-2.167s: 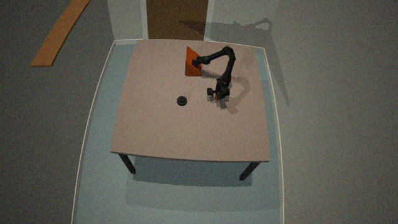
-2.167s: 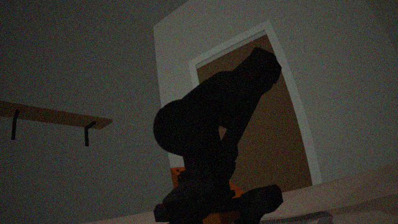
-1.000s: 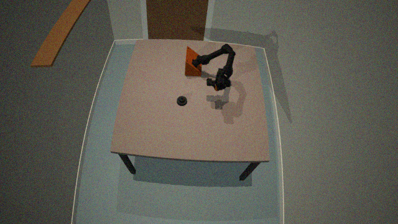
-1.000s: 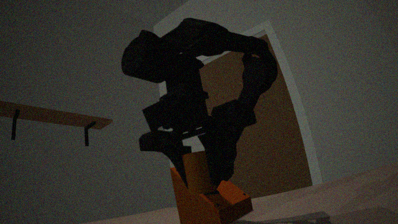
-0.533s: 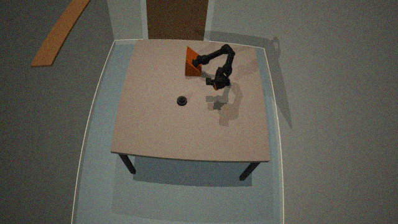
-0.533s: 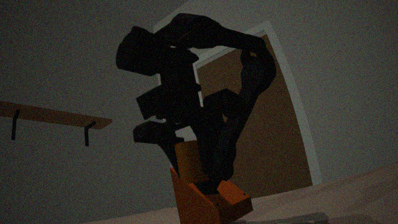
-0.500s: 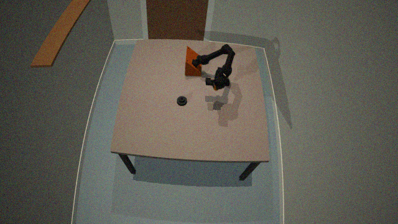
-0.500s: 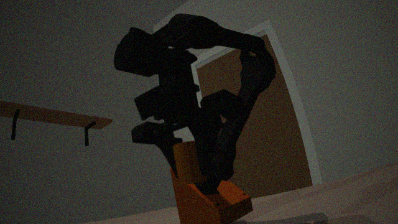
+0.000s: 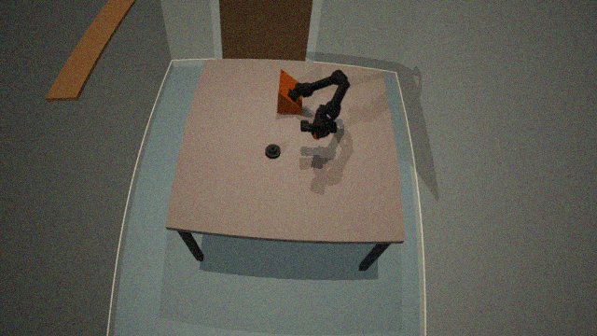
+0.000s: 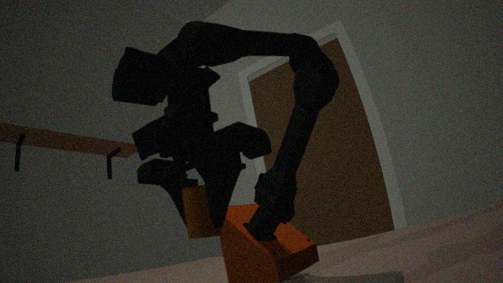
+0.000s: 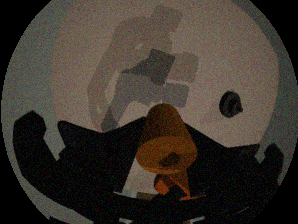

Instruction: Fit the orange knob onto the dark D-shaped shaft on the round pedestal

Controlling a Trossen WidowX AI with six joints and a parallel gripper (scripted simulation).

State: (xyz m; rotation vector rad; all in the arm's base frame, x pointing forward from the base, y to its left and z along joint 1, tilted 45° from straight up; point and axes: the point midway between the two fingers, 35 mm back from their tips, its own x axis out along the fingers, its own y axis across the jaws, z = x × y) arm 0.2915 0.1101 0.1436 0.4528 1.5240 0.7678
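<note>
Right now my gripper tip is 6 cm short of the dark round pedestal, 23 cm to the left of it and 11 cm above it. Also, from my gripper tip: orange knob 2 cm above.
</note>
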